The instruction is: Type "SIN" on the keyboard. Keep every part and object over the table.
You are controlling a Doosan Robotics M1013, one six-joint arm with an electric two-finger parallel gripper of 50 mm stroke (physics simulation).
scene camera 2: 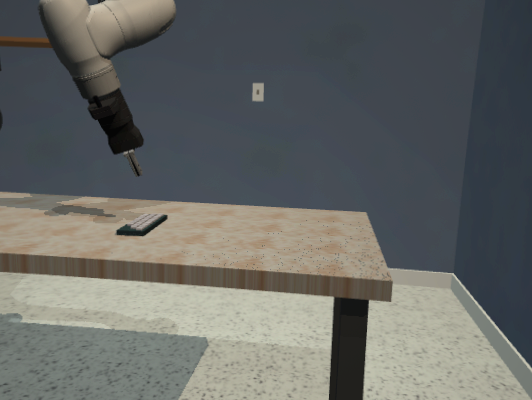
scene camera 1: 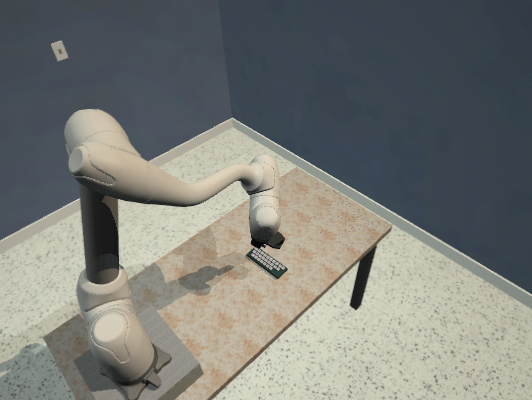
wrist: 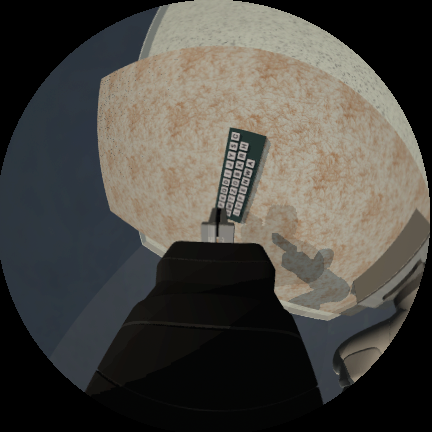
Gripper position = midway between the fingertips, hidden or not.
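Observation:
What I see here is my gripper (scene camera 2: 139,174). The wrist view gives me another look at my gripper (wrist: 218,216).

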